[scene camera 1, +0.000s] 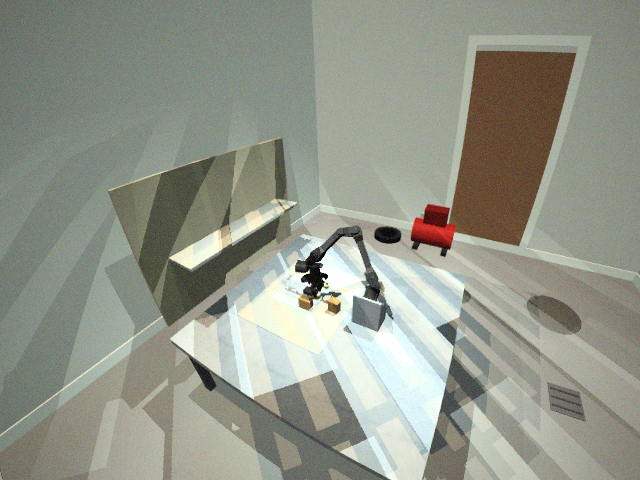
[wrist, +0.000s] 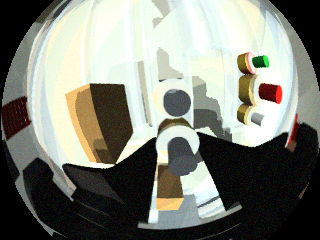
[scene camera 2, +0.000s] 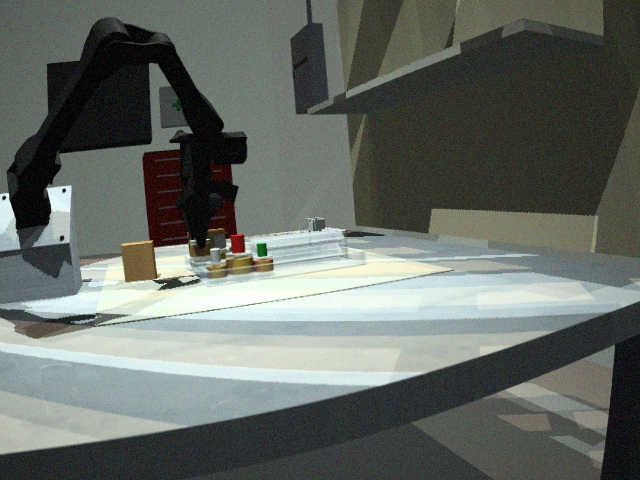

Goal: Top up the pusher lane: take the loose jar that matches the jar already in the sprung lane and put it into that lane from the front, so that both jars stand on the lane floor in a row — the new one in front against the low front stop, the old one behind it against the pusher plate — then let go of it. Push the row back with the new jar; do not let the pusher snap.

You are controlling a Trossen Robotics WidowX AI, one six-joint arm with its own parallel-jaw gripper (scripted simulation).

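Scene camera 2 shows my gripper (scene camera 2: 199, 247) together with a clear pusher lane (scene camera 2: 327, 239). The wrist view shows the gripper as well (wrist: 176, 138).
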